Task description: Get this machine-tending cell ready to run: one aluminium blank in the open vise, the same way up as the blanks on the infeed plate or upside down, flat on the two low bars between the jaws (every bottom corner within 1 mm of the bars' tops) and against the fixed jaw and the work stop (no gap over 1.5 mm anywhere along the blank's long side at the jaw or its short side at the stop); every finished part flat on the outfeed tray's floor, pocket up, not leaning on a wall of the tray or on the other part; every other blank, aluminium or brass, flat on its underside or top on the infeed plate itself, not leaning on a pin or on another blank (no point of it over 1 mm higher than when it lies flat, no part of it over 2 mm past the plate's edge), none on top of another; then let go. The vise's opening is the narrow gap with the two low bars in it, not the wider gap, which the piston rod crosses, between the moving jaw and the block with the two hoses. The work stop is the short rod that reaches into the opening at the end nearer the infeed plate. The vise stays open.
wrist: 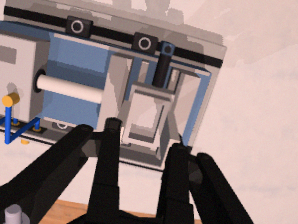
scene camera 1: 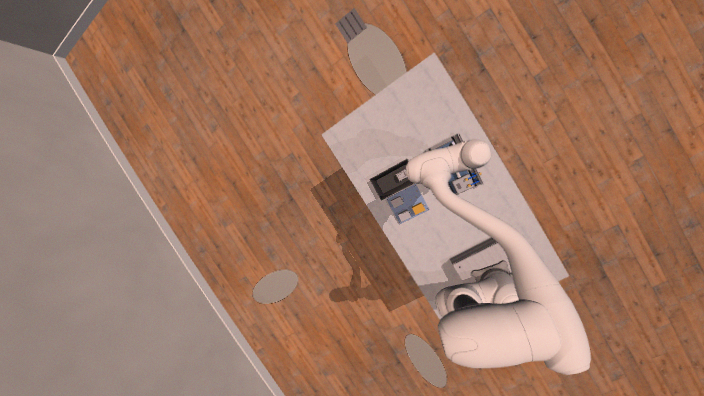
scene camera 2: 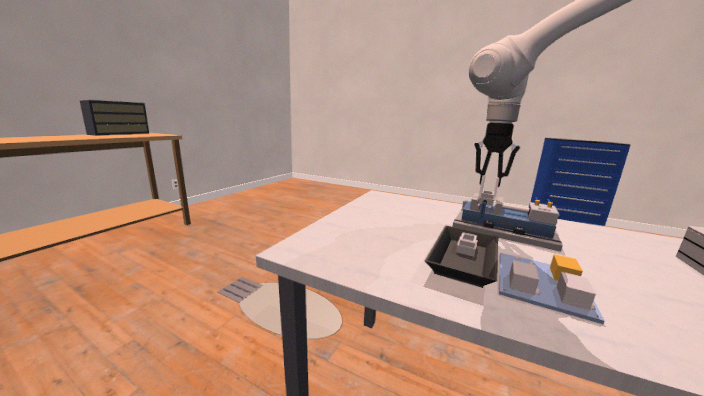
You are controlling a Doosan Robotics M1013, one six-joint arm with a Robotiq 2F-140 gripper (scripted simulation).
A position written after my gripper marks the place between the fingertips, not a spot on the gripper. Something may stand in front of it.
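My gripper point(scene camera 2: 487, 195), also point(wrist: 146, 118). Blue vise point(scene camera 2: 546, 230). Aluminium blank point(scene camera 2: 523, 277).
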